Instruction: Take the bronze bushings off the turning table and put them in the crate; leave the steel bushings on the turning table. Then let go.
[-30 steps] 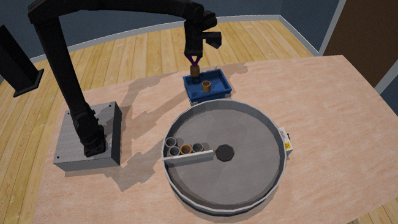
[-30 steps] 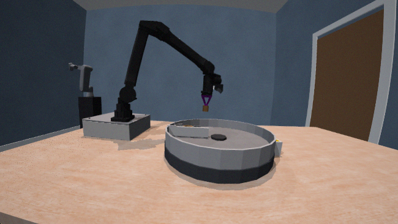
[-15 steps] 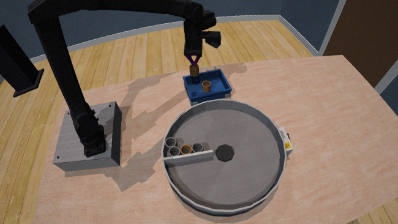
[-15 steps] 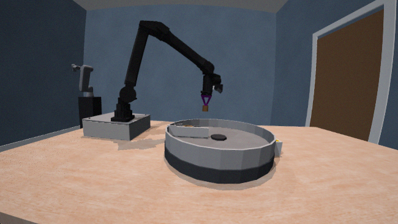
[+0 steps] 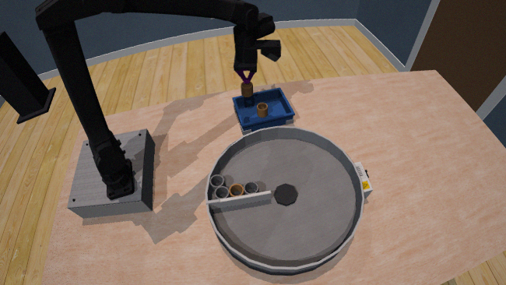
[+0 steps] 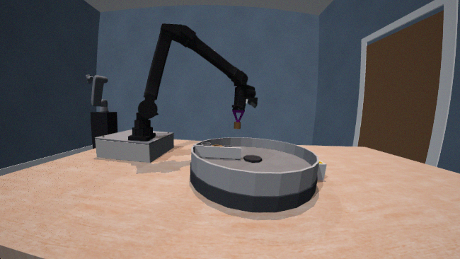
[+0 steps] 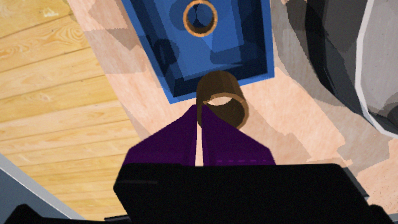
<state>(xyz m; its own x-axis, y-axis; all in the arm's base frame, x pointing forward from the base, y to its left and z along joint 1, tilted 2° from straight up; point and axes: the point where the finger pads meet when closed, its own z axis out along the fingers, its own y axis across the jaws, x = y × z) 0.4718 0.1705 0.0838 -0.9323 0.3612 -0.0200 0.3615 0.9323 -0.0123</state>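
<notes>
My gripper is now 140 mm above the blue crate, 40 mm short of it and 20 mm to the left of it. From my hand the other things lie so: turning table (370 mm to the right, 110 mm below, 30 mm behind).
</notes>
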